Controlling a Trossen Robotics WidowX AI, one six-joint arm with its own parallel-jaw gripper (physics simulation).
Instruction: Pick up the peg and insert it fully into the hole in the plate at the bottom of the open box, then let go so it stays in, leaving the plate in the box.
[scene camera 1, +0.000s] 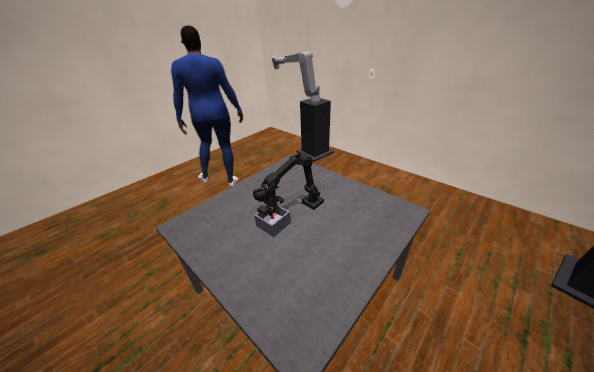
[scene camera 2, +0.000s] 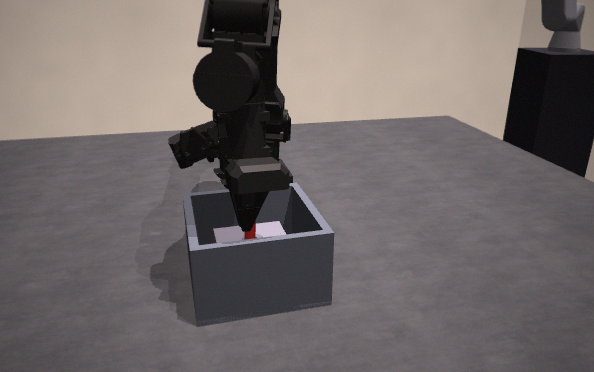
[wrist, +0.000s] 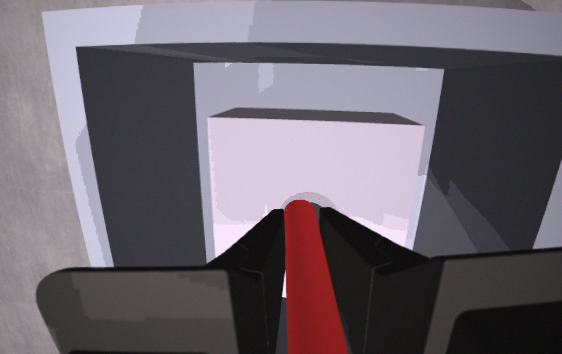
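Where they show: gripper, fingertip midpoint: (scene camera 1: 271, 215) (scene camera 2: 245, 228) (wrist: 301, 219); arm's base, origin of the base link: (scene camera 1: 312, 200).
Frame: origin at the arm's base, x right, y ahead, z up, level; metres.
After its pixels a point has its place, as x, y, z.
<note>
The red peg (scene camera 1: 272, 216) {0.010, 0.334, 0.042} (scene camera 2: 250, 232) {0.017, 0.342, 0.040} (wrist: 309, 285) {0.023, 0.332, 0.079} is held roughly upright, with its lower end over the plate inside the box. My gripper (scene camera 1: 271, 209) {0.024, 0.336, 0.042} (scene camera 2: 247, 226) {0.024, 0.336, 0.042} (wrist: 301, 219) {0.024, 0.336, 0.042} is shut on the peg, with its fingertips below the box's rim. The pale plate (scene camera 2: 273, 229) {-0.012, 0.304, 0.024} (wrist: 315, 155) {0.045, 0.336, 0.024} lies at the bottom of the grey open box (scene camera 1: 274, 228) {-0.073, 0.377, 0.027} (scene camera 2: 262, 275) {0.003, 0.410, 0.021} (wrist: 200, 21) {0.083, 0.377, 0.064}. In the wrist view, the peg's lower end overlaps the hole (wrist: 310, 196) {0.028, 0.333, 0.026}, a little left of its middle; a dark sliver shows on the right. Whether the tip is inside the hole cannot be told.
The box's walls stand around the fingers. The box stands on the grey table (scene camera 1: 325, 260) {-0.408, 0.273, -0.034} (scene camera 2: 425, 250) {-0.234, 0.273, -0.034}. A person in blue (scene camera 1: 202, 90) stands behind the table. Another arm (scene camera 1: 308, 75) stands on a black pedestal (scene camera 1: 315, 127) (scene camera 2: 547, 107) beyond the table.
</note>
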